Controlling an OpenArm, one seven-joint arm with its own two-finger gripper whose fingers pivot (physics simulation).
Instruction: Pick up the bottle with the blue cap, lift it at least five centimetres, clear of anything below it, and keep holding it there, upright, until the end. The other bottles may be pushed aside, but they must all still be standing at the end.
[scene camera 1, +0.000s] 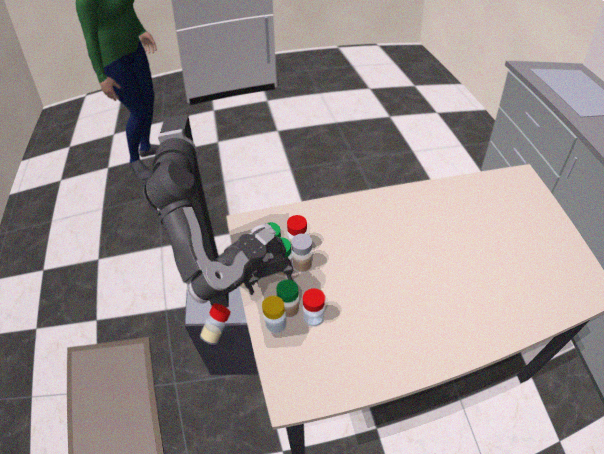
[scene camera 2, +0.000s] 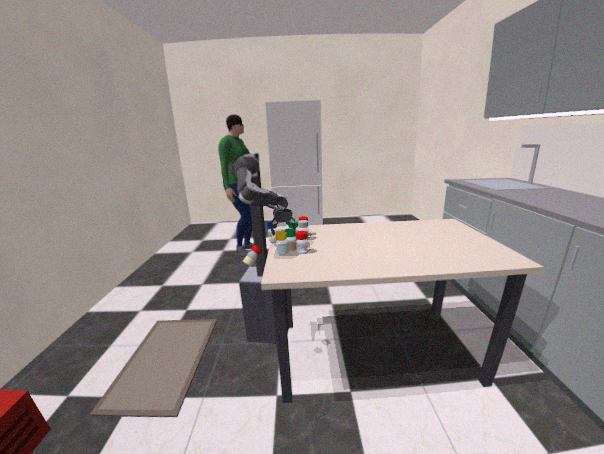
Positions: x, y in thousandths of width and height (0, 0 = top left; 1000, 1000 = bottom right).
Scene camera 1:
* my gripper: 445, 618
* red-capped bottle: 519, 660
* red-capped bottle: 355, 717
